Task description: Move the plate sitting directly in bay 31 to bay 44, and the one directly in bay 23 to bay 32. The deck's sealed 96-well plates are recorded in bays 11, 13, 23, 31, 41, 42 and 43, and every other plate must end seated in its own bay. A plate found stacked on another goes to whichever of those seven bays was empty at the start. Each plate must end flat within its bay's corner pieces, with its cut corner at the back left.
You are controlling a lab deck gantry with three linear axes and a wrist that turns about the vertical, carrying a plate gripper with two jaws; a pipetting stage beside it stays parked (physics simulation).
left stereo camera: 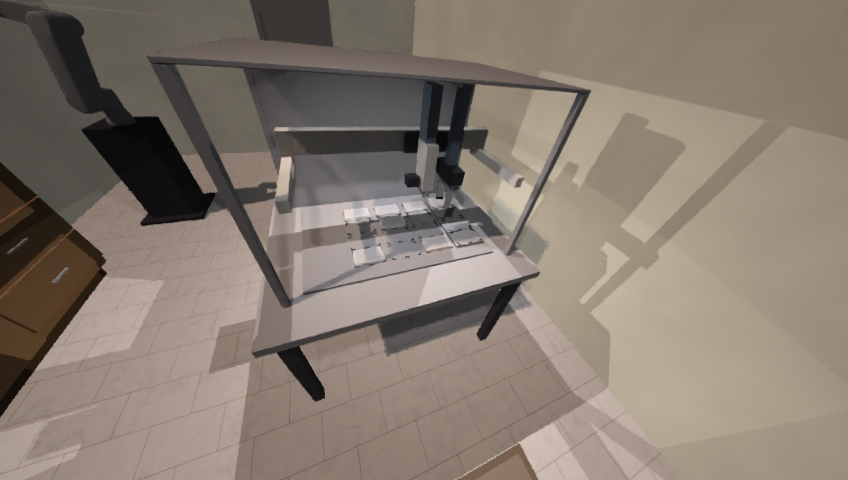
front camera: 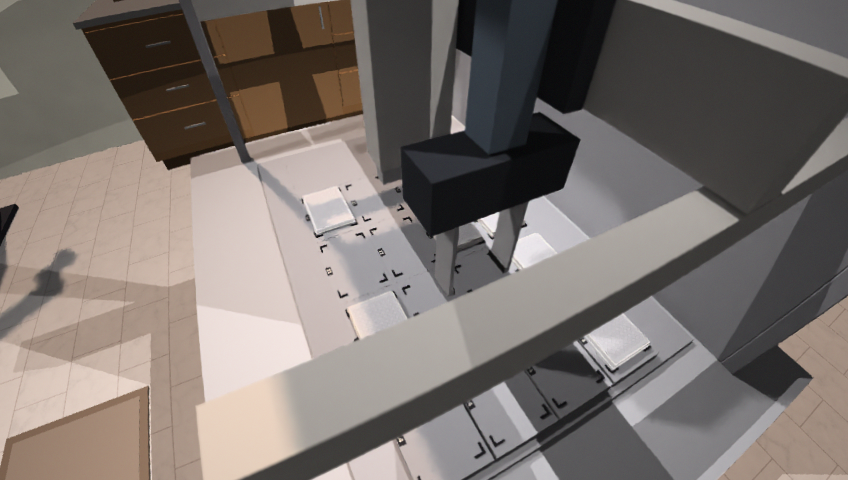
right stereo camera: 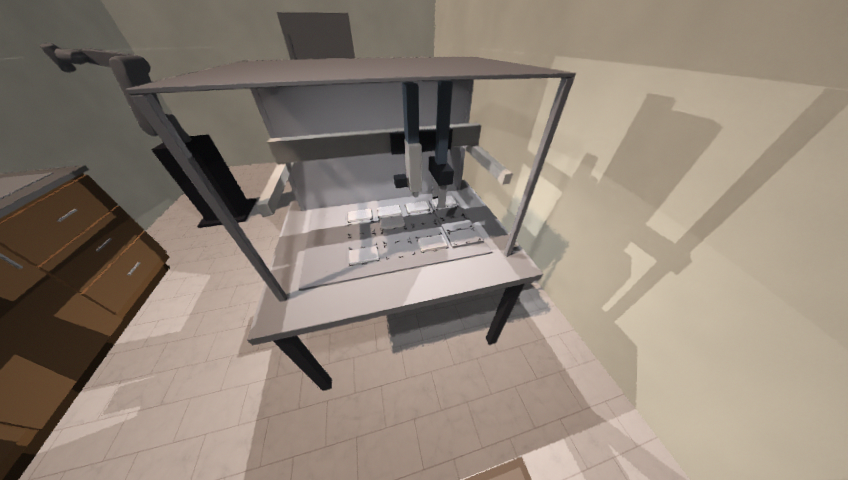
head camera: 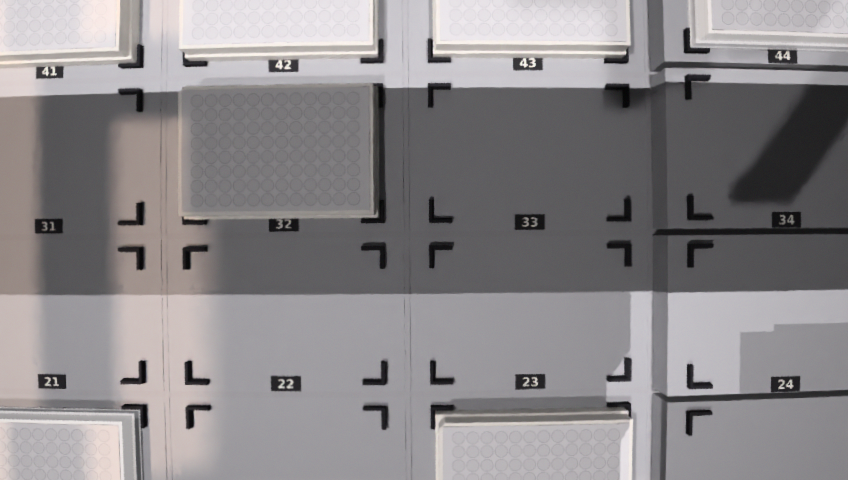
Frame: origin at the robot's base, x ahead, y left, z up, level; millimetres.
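Seen in the pictures: gripper, fingertip midpoint: [left stereo camera: 442, 202] [front camera: 472, 273] [right stereo camera: 438, 202]; robot's base, origin of the base link: [left stereo camera: 355, 267] [front camera: 302, 200] [right stereo camera: 350, 265].
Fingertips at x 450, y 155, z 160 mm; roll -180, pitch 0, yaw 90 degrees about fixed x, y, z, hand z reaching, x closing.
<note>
Offsets run from my fingertips to a thing's top centre. "pt": to the spot under its first point.
My gripper [front camera: 479, 281] is open and raised over the deck, with no plate between its jaws. A plate @[dx -222, dy +102, dz -145 mm] [head camera: 279, 151] [left stereo camera: 392, 222] lies in bay 32 within its corners; its cut corner is unclear. Another plate @[dx +106, dy +209, dz -131 mm] [front camera: 618, 340] [head camera: 779, 16] sits in bay 44, partly out of the head view. Bay 23 @[pt dx -59, dy -11, dz -160 mm] [head camera: 529, 321] and the visible part of bay 31 @[pt dx -365, dy +97, dz -160 mm] [head camera: 77, 166] hold no plate. Plates stand in bay 41 @[pt dx -365, dy +187, dz -145 mm] [head camera: 59, 23], bay 42 @[pt dx -219, dy +184, dz -145 mm] [head camera: 279, 20], bay 43 @[pt dx -61, dy +183, dz -145 mm] [head camera: 529, 20], bay 11 @[pt dx -376, dy -112, dz -145 mm] [front camera: 328, 209] [head camera: 59, 449] and bay 13 @[pt dx -84, dy -113, dz -145 mm] [front camera: 377, 315] [head camera: 529, 452].
The pale pipetting stage [left stereo camera: 427, 163] [right stereo camera: 412, 166] hangs left of the gripper. A pale beam [front camera: 476, 309] crosses the front view and hides part of the deck. Enclosure posts [left stereo camera: 223, 178] [right stereo camera: 541, 172] stand at the table's edges. Bay 33 @[pt dx -58, dy +105, dz -160 mm] [head camera: 529, 148] lies right of bay 32.
</note>
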